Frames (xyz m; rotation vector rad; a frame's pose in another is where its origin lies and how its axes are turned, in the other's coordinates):
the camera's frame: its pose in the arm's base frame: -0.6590 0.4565 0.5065 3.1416 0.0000 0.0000
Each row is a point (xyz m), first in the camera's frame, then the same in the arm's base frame.
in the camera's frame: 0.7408 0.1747 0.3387
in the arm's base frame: 0.0818 0.2818 0.1678
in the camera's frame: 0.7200 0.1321 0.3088
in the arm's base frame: 0.0610 0.3244 0.1977
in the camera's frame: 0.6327 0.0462 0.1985
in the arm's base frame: -0.0263 0.4103 0.3080
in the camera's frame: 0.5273 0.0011 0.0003
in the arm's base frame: -0.1317 0.4554 0.5062
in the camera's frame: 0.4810 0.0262 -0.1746
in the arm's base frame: -0.1780 0.4303 0.6811
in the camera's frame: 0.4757 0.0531 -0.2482
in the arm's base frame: -0.1833 0.4034 0.7547
